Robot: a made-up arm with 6 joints. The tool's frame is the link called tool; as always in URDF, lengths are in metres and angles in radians. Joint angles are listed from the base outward. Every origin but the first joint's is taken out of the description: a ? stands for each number. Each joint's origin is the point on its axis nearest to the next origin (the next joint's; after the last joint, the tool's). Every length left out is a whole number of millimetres.
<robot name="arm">
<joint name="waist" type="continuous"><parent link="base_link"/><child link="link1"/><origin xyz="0 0 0.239"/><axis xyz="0 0 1"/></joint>
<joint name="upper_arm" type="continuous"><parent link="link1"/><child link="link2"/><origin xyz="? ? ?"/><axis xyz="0 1 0"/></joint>
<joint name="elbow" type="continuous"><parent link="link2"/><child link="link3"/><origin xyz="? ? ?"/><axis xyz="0 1 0"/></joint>
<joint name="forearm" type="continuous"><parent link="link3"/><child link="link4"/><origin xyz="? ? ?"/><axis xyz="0 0 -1"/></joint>
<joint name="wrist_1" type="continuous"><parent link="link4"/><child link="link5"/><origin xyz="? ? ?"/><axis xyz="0 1 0"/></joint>
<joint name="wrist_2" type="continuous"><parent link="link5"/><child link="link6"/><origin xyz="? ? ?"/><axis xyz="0 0 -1"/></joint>
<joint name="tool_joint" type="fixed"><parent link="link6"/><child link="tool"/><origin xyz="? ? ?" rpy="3.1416 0 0"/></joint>
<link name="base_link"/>
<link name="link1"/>
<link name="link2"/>
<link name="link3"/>
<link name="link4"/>
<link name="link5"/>
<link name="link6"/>
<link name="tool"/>
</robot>
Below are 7 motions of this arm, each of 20 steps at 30 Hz.
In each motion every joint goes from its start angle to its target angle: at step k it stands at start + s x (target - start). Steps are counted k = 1, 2, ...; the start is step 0. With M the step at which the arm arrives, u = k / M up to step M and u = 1 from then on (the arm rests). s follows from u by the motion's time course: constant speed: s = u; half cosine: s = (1 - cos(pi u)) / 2; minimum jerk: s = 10 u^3 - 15 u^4 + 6 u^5.
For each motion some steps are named. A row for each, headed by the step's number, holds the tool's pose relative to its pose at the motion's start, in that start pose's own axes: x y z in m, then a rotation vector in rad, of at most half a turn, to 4 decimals.
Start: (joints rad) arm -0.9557 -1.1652 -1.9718 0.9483 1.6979 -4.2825
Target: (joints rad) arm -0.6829 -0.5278 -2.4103 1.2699 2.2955 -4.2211
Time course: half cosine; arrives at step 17
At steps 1, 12, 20:
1: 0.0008 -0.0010 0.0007 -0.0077 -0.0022 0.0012
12: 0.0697 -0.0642 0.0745 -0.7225 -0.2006 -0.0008
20: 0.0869 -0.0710 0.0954 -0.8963 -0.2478 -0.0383

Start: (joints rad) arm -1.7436 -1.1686 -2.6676 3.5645 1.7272 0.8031
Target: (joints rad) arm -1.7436 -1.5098 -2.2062 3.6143 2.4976 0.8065
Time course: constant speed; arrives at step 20
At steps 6, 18, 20:
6: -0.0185 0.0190 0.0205 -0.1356 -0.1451 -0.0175
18: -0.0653 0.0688 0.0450 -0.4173 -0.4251 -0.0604
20: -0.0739 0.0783 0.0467 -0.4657 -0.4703 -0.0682

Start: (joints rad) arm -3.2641 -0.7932 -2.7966 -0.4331 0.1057 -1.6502
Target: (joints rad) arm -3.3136 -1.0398 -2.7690 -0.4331 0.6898 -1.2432
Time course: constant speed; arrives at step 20
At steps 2, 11, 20:
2: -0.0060 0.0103 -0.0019 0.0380 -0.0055 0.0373
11: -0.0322 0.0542 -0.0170 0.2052 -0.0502 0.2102
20: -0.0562 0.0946 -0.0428 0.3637 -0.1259 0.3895

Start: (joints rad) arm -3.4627 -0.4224 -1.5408 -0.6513 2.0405 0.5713
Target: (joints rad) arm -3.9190 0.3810 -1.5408 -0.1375 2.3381 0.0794
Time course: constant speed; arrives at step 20
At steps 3, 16, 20:
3: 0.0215 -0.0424 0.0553 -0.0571 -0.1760 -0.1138
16: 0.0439 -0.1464 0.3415 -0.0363 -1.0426 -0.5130
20: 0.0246 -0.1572 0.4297 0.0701 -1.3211 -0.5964

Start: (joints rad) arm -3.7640 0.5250 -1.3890 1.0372 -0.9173 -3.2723
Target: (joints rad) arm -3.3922 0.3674 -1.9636 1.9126 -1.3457 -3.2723
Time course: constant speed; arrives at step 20
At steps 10, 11, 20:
10: -0.0826 0.1239 -0.0907 0.1031 -0.1561 0.5173
11: -0.0900 0.1340 -0.1023 0.1194 -0.1579 0.5687
20: -0.1546 0.2077 -0.2213 0.3142 -0.0552 0.9916

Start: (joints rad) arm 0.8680 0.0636 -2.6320 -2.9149 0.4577 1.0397
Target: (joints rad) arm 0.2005 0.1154 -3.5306 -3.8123 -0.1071 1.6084
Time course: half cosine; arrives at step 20
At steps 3, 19, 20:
3: -0.0173 0.0176 0.0065 -0.0286 0.0134 -0.0452
19: -0.1319 0.4114 -0.0696 -0.3464 -0.1169 -0.9371
20: -0.1312 0.4140 -0.0713 -0.3491 -0.1203 -0.9423

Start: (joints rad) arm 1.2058 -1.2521 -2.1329 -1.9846 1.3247 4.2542
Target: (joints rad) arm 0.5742 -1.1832 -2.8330 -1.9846 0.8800 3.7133
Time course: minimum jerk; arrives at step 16
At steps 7, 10, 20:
7: -0.1545 -0.0838 -0.1040 0.0307 -0.3328 -0.0378
10: -0.2494 -0.1641 -0.2556 0.0946 -0.6516 -0.0839
20: -0.2832 -0.2288 -0.4063 0.1774 -0.9180 -0.1223

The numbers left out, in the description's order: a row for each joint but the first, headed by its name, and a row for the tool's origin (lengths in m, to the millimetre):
upper_arm: 0 0 0
elbow: 0.044 0 0.231
forearm: 0.105 0 -0.462
wrist_1: 0 0 0
wrist_2: 0.084 0 -0.108
tool: 0 0 0

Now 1 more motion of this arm.
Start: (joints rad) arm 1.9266 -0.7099 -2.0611 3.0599 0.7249 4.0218
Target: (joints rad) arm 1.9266 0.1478 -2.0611 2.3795 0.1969 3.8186
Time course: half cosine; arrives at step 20
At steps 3, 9, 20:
3: -0.0265 0.0272 -0.0161 -0.0400 -0.0696 -0.0361
9: -0.1796 0.1910 -0.1714 -0.2724 -0.5579 -0.2699
20: -0.3054 0.3484 -0.5210 -0.4661 -1.3826 -0.5979

